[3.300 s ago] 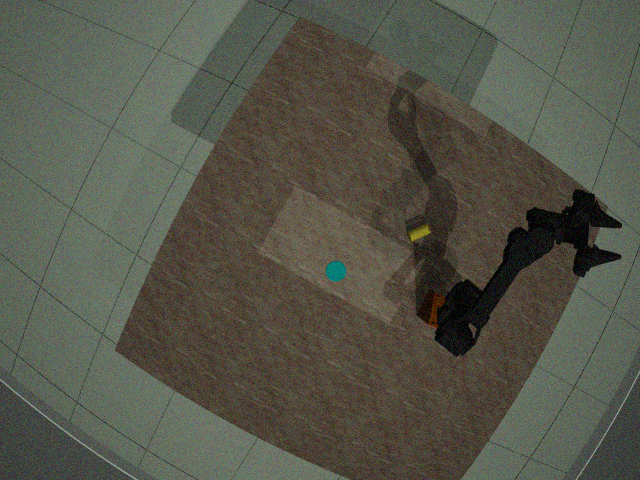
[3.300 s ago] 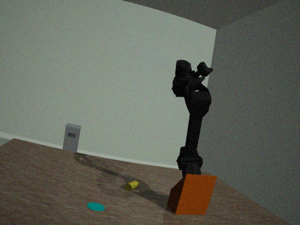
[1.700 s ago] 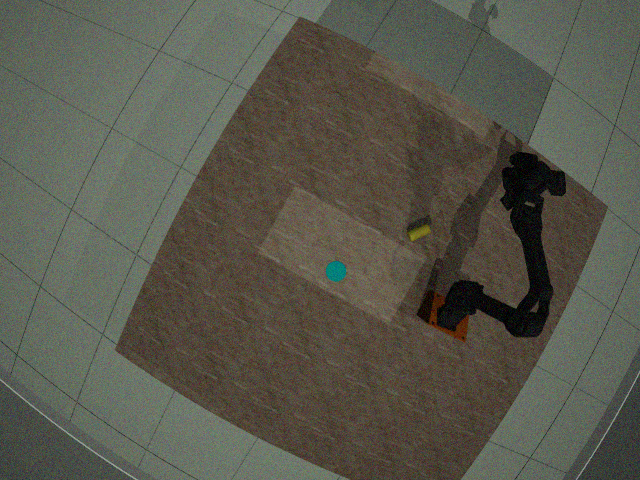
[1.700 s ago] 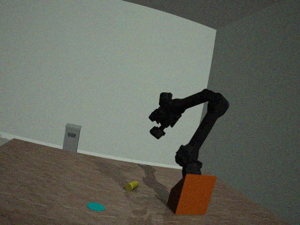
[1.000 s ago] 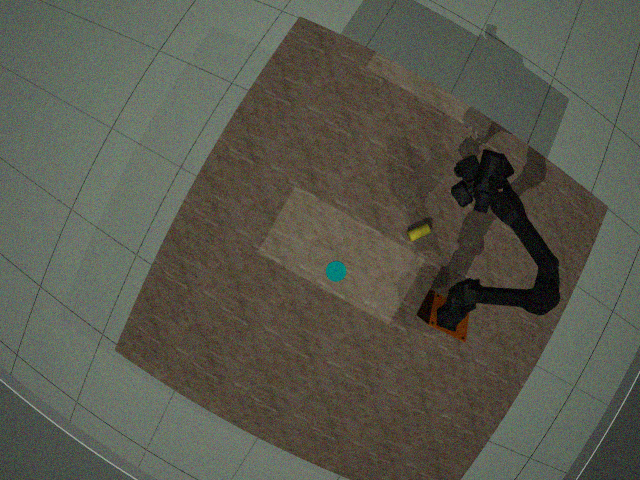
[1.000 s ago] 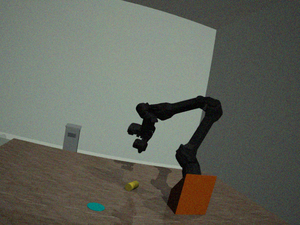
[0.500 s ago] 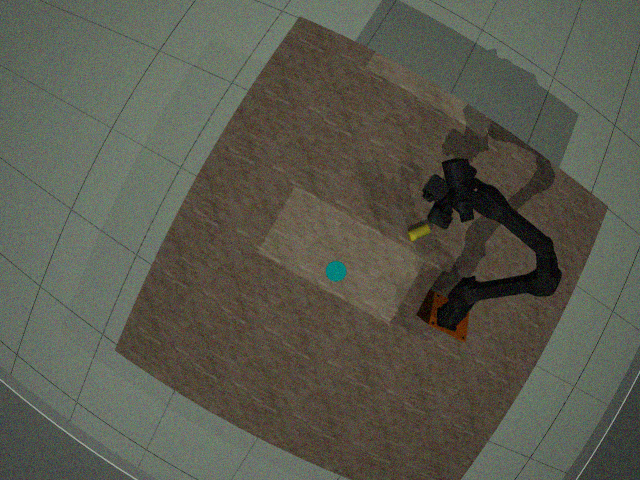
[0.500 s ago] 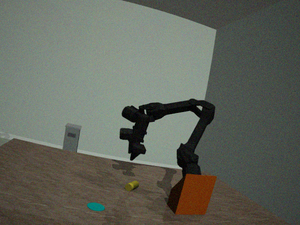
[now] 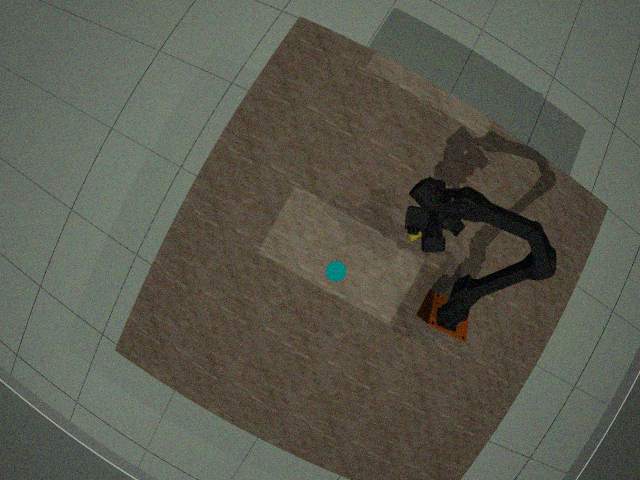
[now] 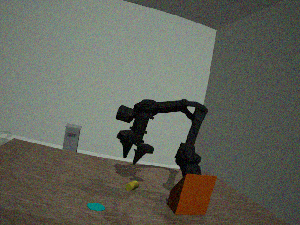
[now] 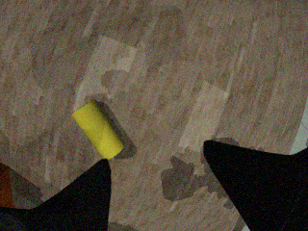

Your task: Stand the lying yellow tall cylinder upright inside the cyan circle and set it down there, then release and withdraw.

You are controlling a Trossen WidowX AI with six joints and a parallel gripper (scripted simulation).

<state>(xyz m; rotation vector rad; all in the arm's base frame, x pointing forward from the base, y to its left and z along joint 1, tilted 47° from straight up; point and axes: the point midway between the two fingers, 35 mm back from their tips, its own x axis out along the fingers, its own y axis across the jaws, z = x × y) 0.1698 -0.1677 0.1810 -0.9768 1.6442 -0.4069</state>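
The yellow cylinder lies 2 cm behind my gripper tip, 4 cm to the left of it and 10 cm below it. Also, from my gripper tip: cyan circle (17 cm ahead, 24 cm to the left, 11 cm below).
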